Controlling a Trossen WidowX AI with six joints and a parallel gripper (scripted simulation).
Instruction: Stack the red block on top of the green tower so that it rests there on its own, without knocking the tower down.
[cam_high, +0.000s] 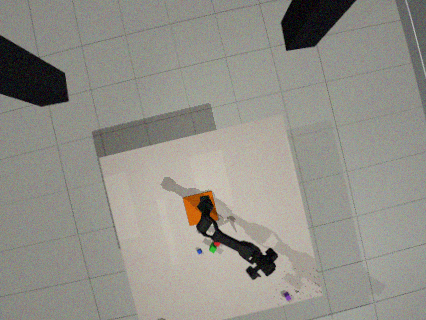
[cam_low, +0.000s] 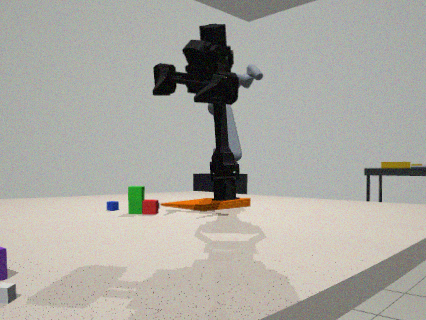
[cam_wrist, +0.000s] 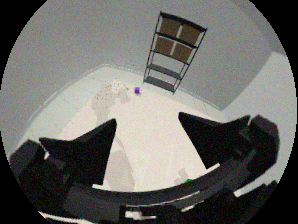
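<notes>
Right now my gripper tip is 260 mm to the left of the red block, 240 mm above it and 110 mm past it. The rest, counted from my gripper tip: blue block 390 mm to the right, 240 mm below, 60 mm behind; then purple block 350 mm ahead, 240 mm below, 160 mm to the left.
</notes>
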